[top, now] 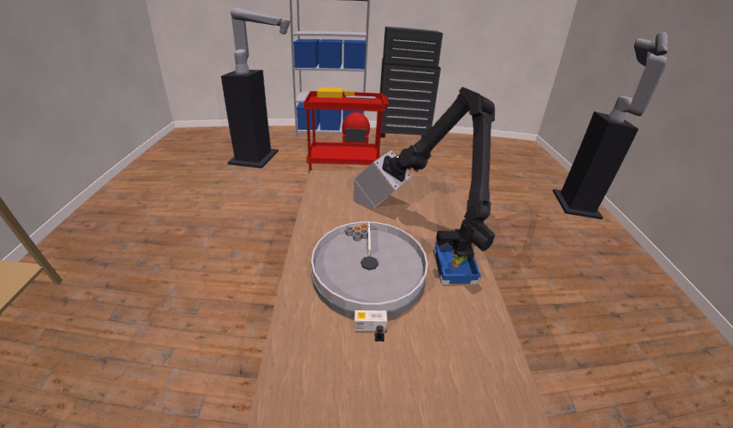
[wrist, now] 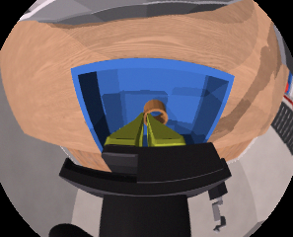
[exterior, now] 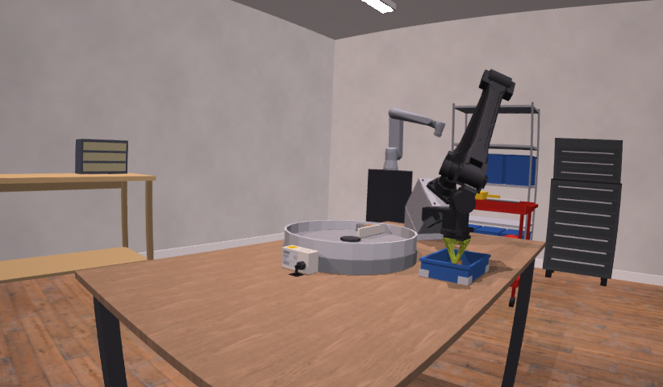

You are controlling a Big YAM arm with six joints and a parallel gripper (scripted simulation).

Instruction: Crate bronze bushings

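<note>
Right now the crate is 2 cm below my hand and 1 cm behind it. From my hand the other things lie so: turning table 34 cm to the right, 9 cm ahead, 1 cm above.
</note>
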